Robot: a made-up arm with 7 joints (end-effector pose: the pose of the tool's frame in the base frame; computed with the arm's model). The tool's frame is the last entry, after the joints. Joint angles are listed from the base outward.
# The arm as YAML. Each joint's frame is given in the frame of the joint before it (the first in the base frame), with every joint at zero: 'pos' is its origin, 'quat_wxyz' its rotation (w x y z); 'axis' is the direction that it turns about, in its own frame. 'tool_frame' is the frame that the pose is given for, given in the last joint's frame.
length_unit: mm
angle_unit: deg
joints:
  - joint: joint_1
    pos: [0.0, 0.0, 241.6]
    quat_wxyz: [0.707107, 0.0, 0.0, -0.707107]
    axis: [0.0, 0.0, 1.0]
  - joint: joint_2
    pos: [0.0, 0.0, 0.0]
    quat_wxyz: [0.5, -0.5, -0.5, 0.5]
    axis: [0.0, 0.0, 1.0]
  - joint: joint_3
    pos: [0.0, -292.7, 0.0]
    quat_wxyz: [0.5, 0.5, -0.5, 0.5]
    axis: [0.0, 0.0, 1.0]
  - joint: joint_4
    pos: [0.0, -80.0, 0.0]
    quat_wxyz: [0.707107, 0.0, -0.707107, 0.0]
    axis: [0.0, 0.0, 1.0]
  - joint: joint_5
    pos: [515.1, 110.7, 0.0]
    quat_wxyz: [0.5, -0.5, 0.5, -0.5]
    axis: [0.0, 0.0, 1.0]
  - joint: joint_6
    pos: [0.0, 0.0, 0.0]
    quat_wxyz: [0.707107, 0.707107, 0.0, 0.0]
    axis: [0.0, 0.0, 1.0]
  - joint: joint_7
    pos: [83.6, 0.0, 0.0]
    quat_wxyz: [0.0, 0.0, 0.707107, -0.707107]
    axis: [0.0, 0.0, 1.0]
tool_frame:
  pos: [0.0, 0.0, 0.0]
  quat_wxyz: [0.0, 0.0, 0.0, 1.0]
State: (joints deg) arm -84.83 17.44 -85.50 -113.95 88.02 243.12 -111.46
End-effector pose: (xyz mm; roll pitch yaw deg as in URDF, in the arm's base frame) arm -521.1 -115.8 446.8 82.20 -37.21 -140.28
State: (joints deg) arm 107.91 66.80 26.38 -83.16 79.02 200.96 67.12
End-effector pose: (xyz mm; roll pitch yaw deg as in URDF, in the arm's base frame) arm -363.6 558.4 -52.7 -166.05 31.24 -36.82
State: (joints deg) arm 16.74 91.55 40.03 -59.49 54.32 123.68 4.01
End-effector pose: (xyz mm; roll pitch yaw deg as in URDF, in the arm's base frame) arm 580.2 489.5 -195.0 -100.62 50.97 16.55
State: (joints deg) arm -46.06 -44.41 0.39 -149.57 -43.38 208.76 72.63
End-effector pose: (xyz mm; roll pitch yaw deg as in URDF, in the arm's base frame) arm 283.7 -217.3 540.5 -78.08 -58.90 -126.59
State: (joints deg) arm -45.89 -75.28 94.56 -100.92 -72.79 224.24 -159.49
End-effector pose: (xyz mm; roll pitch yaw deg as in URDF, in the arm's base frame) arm 150.9 629.6 228.4 -135.93 -18.18 -8.14
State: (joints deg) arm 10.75 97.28 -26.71 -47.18 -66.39 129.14 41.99
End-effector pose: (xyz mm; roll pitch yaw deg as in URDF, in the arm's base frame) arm 741.5 -5.5 -247.7 107.89 5.08 22.29
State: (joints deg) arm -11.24 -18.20 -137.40 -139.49 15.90 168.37 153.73
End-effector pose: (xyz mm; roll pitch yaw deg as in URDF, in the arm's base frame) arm -480.2 -280.8 116.7 167.28 17.99 37.30
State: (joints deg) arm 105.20 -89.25 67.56 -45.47 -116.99 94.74 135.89
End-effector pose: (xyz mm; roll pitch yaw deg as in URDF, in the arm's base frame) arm -180.5 -864.5 410.8 23.22 37.70 17.55
